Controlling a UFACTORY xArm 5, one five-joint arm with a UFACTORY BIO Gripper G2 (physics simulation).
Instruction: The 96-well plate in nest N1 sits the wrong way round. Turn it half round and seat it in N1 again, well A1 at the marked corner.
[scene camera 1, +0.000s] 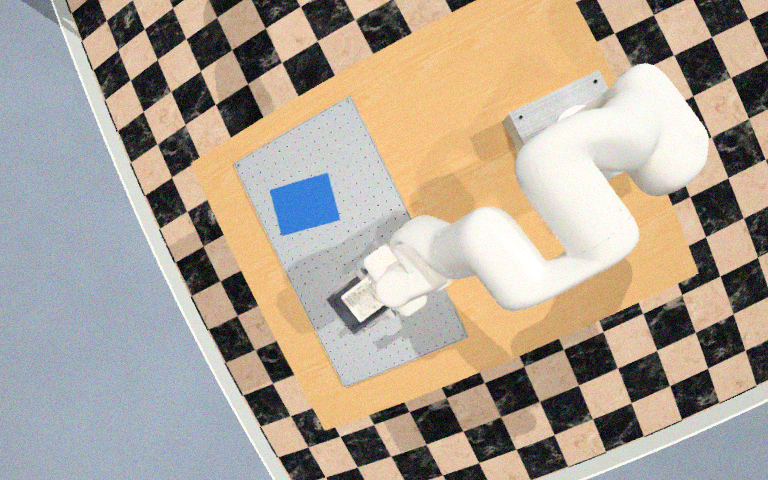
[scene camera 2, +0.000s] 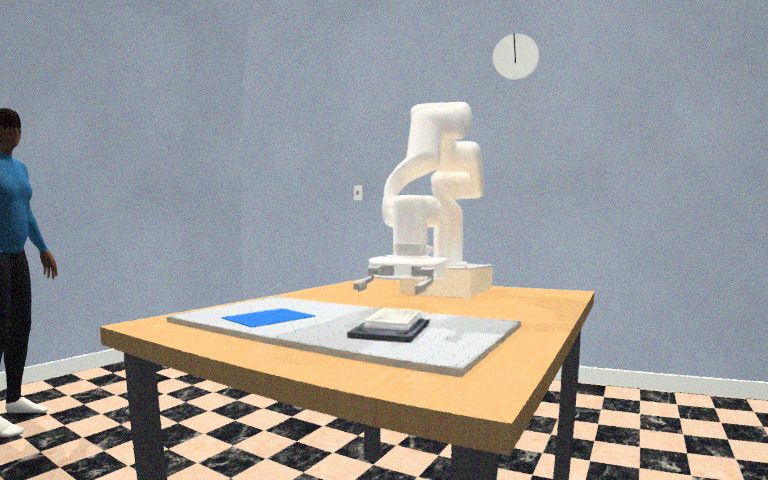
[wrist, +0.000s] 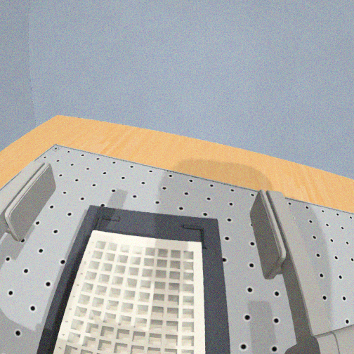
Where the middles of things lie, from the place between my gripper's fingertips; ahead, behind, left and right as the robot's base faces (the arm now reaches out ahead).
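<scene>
My hand is 70 mm above the off-white 96-well plate (scene camera 1: 362, 300), and it is 50 mm past the plate. The flat blue rectangle (scene camera 1: 308, 203) is 80 mm below my hand, 300 mm to the right of it and 10 mm behind it. As for the dark nest N1 (scene camera 2: 371, 333), it is 80 mm below my hand and 20 mm behind it.
</scene>
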